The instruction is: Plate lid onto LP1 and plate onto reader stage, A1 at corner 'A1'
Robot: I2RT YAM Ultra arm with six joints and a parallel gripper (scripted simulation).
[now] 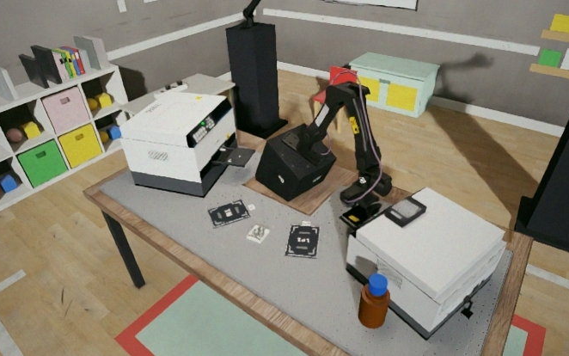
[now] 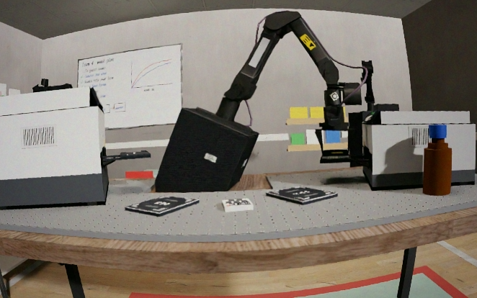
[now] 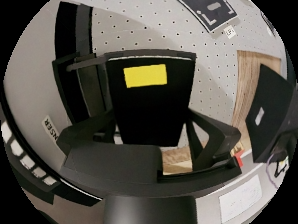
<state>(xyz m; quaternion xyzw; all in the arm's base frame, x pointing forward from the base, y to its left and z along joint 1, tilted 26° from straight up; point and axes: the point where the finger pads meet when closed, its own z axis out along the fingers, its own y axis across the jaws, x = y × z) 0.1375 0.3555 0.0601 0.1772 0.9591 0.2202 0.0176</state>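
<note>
The black lid lies right at my hand. From my hand the other things lie so: white well plate 10 mm below; capped bottle 340 mm ahead, 200 mm to the left, 20 mm above.
</note>
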